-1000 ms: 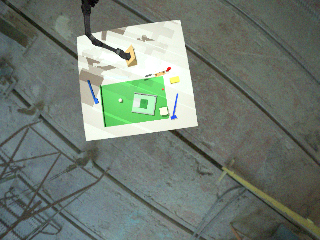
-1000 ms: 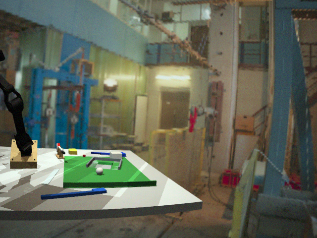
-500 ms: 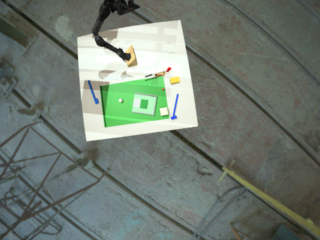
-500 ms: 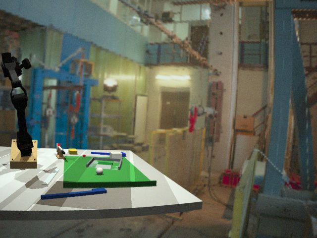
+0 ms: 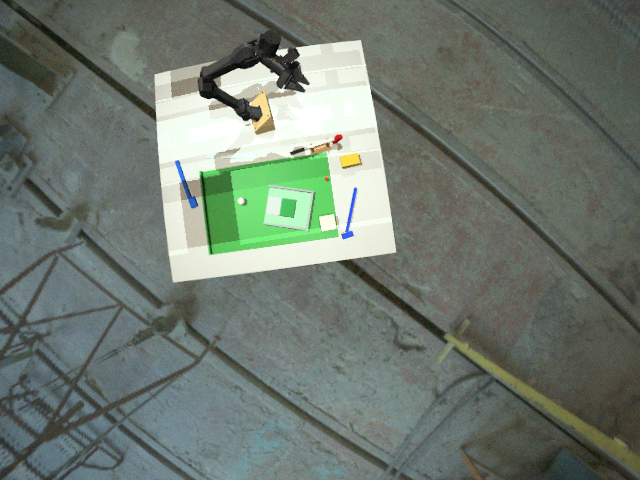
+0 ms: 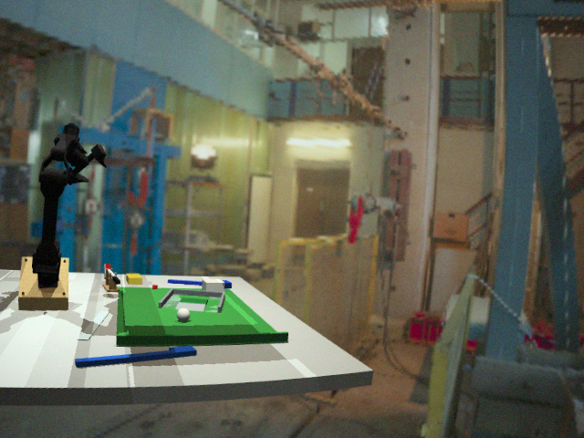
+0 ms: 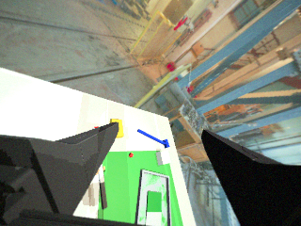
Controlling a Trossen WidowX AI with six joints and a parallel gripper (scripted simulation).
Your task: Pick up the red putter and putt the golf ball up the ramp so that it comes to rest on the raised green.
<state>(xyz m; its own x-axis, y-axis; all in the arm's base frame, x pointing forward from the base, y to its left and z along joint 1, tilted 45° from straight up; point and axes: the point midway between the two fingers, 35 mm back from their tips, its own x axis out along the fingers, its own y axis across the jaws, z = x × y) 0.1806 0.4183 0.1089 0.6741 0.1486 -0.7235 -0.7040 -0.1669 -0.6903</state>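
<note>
My gripper tip is now 400 mm above the red putter, 70 mm short of it and 10 mm to the right of it. Also, from my gripper tip: yellow block 450 mm below, 200 mm ahead, 160 mm to the left; wooden stand 430 mm below, 80 mm ahead, 30 mm to the left; small red marker 450 mm below, 260 mm ahead.
</note>
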